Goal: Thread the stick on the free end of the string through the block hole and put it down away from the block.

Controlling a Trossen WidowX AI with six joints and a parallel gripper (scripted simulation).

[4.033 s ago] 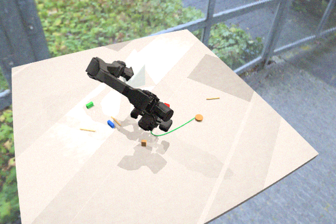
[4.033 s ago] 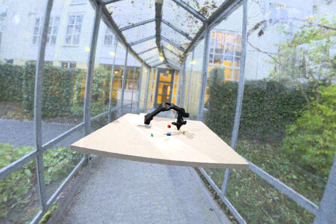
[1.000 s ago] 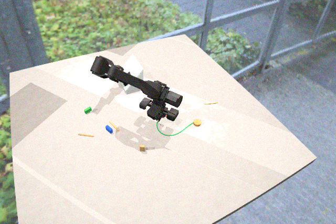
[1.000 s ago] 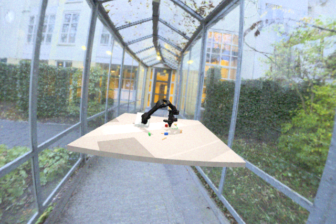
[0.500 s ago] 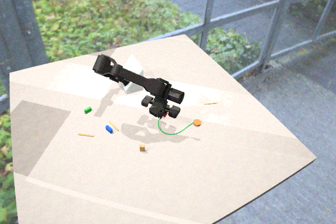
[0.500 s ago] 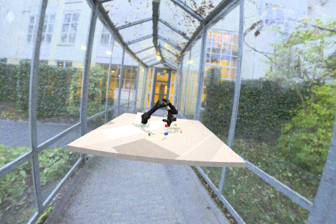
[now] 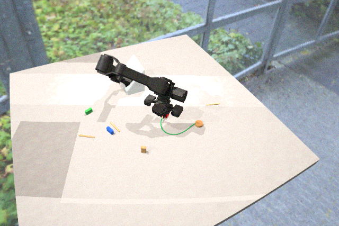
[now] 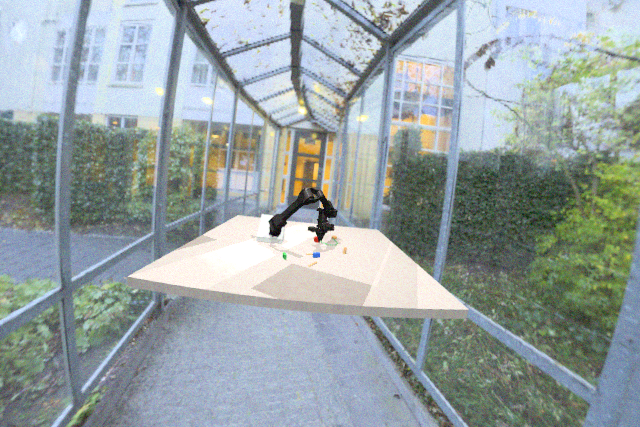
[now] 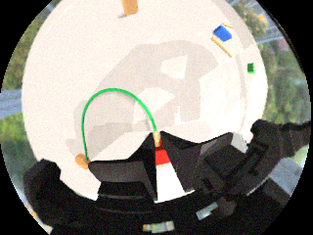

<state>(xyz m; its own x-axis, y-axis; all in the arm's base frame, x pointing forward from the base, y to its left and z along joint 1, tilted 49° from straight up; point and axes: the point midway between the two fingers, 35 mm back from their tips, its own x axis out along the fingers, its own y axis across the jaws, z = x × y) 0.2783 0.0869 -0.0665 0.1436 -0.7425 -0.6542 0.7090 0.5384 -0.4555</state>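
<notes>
Now: gripper tip 10 mm past the thin wooden stick and 10 mm to the right of it. Round my gripper tip: red block (20 mm behind, 20 mm to the left); then wooden block (160 mm ahead, 150 mm to the right); then round wooden button (90 mm ahead, 160 mm to the left, 10 mm below).
</notes>
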